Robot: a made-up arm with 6 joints. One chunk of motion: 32 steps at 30 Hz.
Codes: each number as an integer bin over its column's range. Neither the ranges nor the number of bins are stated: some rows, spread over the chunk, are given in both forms.
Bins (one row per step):
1: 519 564 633 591 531 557
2: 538 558 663 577 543 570
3: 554 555 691 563 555 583
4: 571 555 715 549 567 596
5: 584 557 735 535 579 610
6: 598 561 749 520 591 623
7: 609 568 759 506 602 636
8: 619 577 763 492 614 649
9: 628 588 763 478 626 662
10: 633 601 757 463 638 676
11: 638 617 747 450 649 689
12: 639 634 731 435 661 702
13: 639 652 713 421 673 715
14: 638 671 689 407 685 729
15: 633 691 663 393 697 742
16: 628 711 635 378 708 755
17: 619 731 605 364 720 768
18: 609 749 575 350 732 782
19: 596 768 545 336 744 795
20: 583 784 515 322 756 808
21: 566 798 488 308 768 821
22: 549 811 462 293 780 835
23: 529 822 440 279 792 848
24: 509 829 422 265 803 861
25: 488 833 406 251 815 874
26: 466 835 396 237 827 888
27: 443 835 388 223 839 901
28: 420 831 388 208 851 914
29: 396 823 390 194 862 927
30: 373 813 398 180 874 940
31: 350 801 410 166 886 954
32: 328 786 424 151 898 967
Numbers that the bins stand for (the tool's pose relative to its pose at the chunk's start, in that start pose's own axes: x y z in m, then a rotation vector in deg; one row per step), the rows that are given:
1: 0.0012 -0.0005 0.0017 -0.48 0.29 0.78
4: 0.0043 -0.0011 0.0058 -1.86 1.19 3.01
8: 0.0072 0.0004 0.0082 -3.75 2.37 6.03
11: 0.0083 0.0032 0.0074 -5.14 3.24 8.31
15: 0.0080 0.0084 0.0032 -7.02 4.44 11.34
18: 0.0066 0.0125 -0.0012 -8.44 5.32 13.62
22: 0.0030 0.0168 -0.0069 -10.32 6.52 16.64
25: -0.0007 0.0184 -0.0097 -11.71 7.40 18.87
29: -0.0062 0.0177 -0.0105 -13.59 8.57 21.89
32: -0.0103 0.0151 -0.0088 -15.01 9.47 24.17
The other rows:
2: 0.0023 -0.0009 0.0032 -0.94 0.59 1.52
3: 0.0033 -0.0011 0.0046 -1.40 0.89 2.26
5: 0.0051 -0.0010 0.0068 -2.33 1.49 3.80
6: 0.0059 -0.0007 0.0075 -2.82 1.79 4.55
7: 0.0066 -0.0002 0.0080 -3.29 2.07 5.29
9: 0.0077 0.0012 0.0082 -4.21 2.67 6.77
10: 0.0080 0.0021 0.0079 -4.71 2.97 7.57
12: 0.0084 0.0044 0.0066 -5.63 3.54 9.05
13: 0.0084 0.0057 0.0057 -6.09 3.84 9.80
14: 0.0083 0.0070 0.0045 -6.56 4.14 10.59
16: 0.0077 0.0098 0.0018 -7.51 4.72 12.08
17: 0.0072 0.0112 0.0003 -7.98 5.02 12.82
19: 0.0058 0.0138 -0.0027 -8.90 5.62 14.36
20: 0.0050 0.0149 -0.0042 -9.36 5.92 15.10
21: 0.0040 0.0159 -0.0056 -9.83 6.22 15.84
23: 0.0018 0.0176 -0.0080 -10.78 6.82 17.38
24: 0.0006 0.0181 -0.0089 -11.25 7.10 18.13
26: -0.0020 0.0185 -0.0102 -12.17 7.70 19.67
27: -0.0034 0.0185 -0.0106 -12.63 8.00 20.41
28: -0.0048 0.0182 -0.0106 -13.13 8.30 21.15
30: -0.0076 0.0170 -0.0101 -14.05 8.87 22.63
31: -0.0090 0.0161 -0.0095 -14.52 9.17 23.43

